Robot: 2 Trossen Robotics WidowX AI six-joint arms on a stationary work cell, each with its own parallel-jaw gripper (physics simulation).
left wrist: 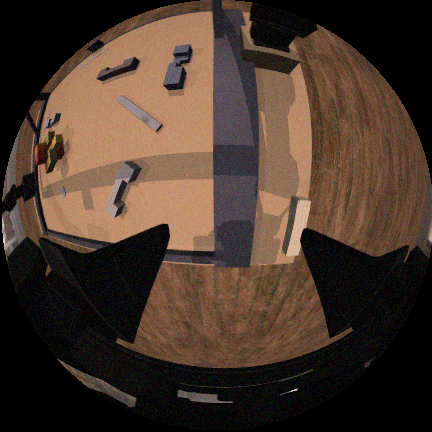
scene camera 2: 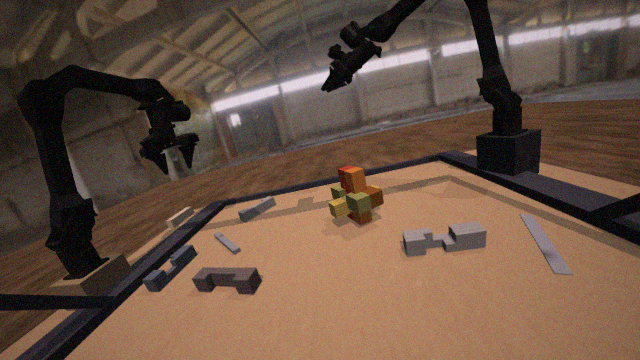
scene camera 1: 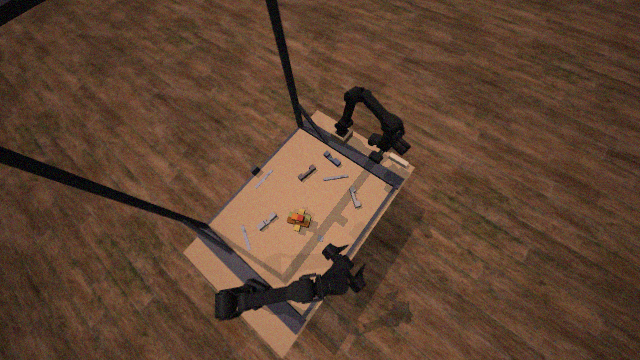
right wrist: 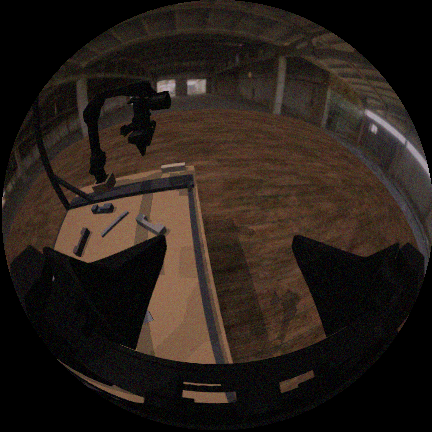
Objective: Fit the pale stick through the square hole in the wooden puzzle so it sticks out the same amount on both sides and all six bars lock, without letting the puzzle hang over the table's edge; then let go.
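Places are measured from the left arm's base along level axes (x back, y right, z up), in centimetres.
Where they show: left gripper, fingertip midpoint: (left wrist: 238,233) (scene camera 2: 178,171) (scene camera 1: 380,155) (right wrist: 145,149); right gripper, fingertip midpoint: (scene camera 2: 324,90) (scene camera 1: 356,254) (right wrist: 231,242); left arm's base at its link origin: (left wrist: 269,39) (scene camera 2: 87,269) (scene camera 1: 342,131) (right wrist: 101,178); right arm's base at its link origin: (left wrist: 22,189) (scene camera 2: 507,132).
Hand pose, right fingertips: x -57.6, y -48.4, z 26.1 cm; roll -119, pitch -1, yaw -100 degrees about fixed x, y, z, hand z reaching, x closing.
Things, the pixels of their top centre, and the offset from my right fingertips.
- pale stick at its top centre: (left wrist: 298,230) (scene camera 2: 179,213) (right wrist: 172,164) (scene camera 1: 398,159) dy +10.5, dx +64.0, dz -29.6 cm
- brown notched bar at its top centre: (scene camera 2: 222,273) (left wrist: 112,67) (right wrist: 78,239) (scene camera 1: 306,171) dy +49.9, dx +23.6, dz -29.6 cm
The pale stick (scene camera 1: 398,160) (scene camera 2: 180,217) (left wrist: 299,227) (right wrist: 173,167) lies on the outer strip of table beyond the dark rail, near a corner. The wooden puzzle (scene camera 1: 299,219) (scene camera 2: 356,195) of orange, red, green and yellow bars stands on the table inside the frame. It shows at the far left of the left wrist view (left wrist: 50,150). Its square hole is not clear. My left gripper (scene camera 1: 390,152) (scene camera 2: 178,170) (left wrist: 238,233) is open and empty, fingers down, above the rail and outer strip near the stick. My right gripper (scene camera 1: 354,259) (scene camera 2: 327,89) (right wrist: 231,242) is open and empty, raised at the table's edge.
A brown notched bar (scene camera 1: 307,173) (scene camera 2: 227,280), a blue-grey one (scene camera 1: 332,159) (scene camera 2: 170,268) and grey ones (scene camera 1: 267,221) (scene camera 2: 444,239) (left wrist: 124,189) lie around the puzzle. Flat grey strips (scene camera 1: 335,177) (scene camera 2: 546,244) (left wrist: 140,113) lie there too. A dark rail (left wrist: 235,160) separates the outer strip.
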